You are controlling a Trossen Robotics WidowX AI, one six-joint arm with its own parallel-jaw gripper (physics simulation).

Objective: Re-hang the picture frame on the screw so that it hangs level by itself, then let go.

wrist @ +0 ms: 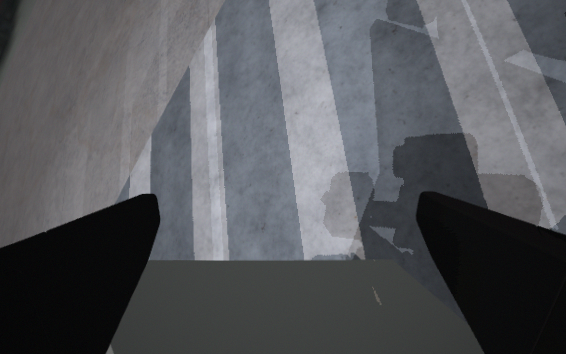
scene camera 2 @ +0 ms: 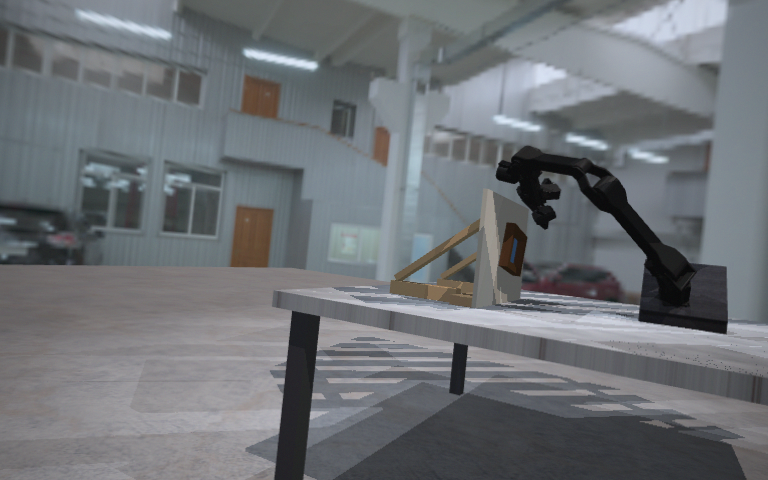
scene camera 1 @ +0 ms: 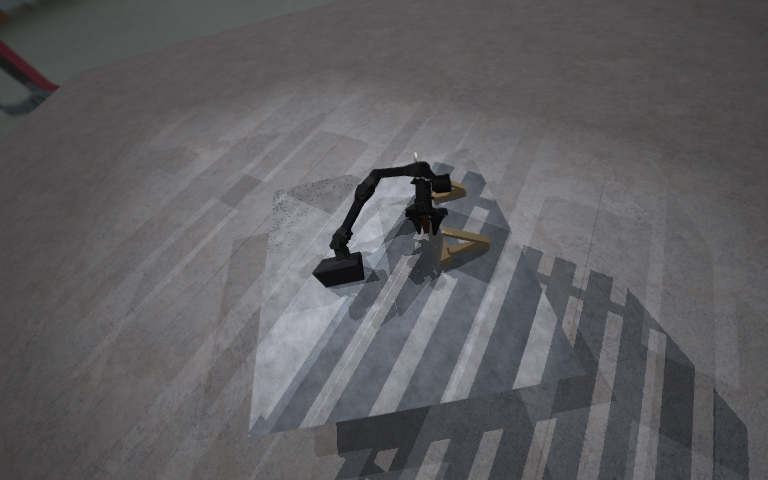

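Pixels of known places: gripper, fingertip midpoint: point(wrist: 289, 206) point(scene camera 1: 426, 234); arm's base, origin of the base link: point(scene camera 2: 674, 297) point(scene camera 1: 343, 258).
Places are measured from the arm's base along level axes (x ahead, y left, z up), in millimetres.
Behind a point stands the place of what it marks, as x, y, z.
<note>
The brown picture frame point(scene camera 2: 504, 261) {439, 151, 49} with a blue centre is against the front face of the upright grey panel point(scene camera 2: 508, 206) point(wrist: 260, 310) in the second scene view. Part of the frame point(scene camera 1: 425, 221) {411, -24, 131} shows behind the fingers in the first scene view. I cannot tell whether it is level. The screw does not show clearly, and the contact behind the frame is hidden. My gripper point(scene camera 1: 427, 230) {377, -125, 191} point(scene camera 2: 548, 203) point(wrist: 289, 206) {377, -125, 191} is open and empty, pointing down in front of the panel. In the second scene view it is higher than the frame and apart from it.
Wooden braces point(scene camera 1: 467, 236) {570, -124, 68} point(scene camera 2: 436, 251) {609, 248, 57} support the panel from behind. The arm's black base point(scene camera 1: 341, 270) {-5, -101, 73} point(scene camera 2: 684, 297) {-18, 32, 3} stands on the grey table point(scene camera 1: 317, 339) {-200, -316, -76} point(scene camera 2: 396, 316) {581, 589, -86}, on the panel's front side. The panel crosses the bottom of the wrist view.
</note>
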